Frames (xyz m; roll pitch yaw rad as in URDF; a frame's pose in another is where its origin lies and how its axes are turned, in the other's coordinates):
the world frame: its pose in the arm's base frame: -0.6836 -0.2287 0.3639 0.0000 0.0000 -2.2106
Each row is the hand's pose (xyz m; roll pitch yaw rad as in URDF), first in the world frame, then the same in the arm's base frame.
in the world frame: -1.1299 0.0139 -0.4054 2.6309 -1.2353 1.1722
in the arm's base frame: 0.0021 0.6694 -0.0415 2.6309 -1.2353 -1.0384
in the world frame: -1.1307 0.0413 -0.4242 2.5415 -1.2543 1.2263
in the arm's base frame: 0.0246 0.6537 -0.0603 2.5415 -1.2543 -0.9843
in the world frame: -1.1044 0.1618 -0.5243 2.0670 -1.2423 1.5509
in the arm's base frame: 0.1056 0.5607 -0.1604 2.0670 -1.2423 -0.6597
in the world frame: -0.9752 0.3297 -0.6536 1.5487 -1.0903 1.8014
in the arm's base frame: 0.1631 0.3568 -0.2897 1.5487 -1.0903 -0.4092
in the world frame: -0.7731 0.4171 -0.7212 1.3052 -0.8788 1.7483
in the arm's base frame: 0.1126 0.1425 -0.3573 1.3052 -0.8788 -0.4623
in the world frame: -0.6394 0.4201 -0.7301 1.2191 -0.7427 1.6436
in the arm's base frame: 0.0352 0.0334 -0.3662 1.2191 -0.7427 -0.5670
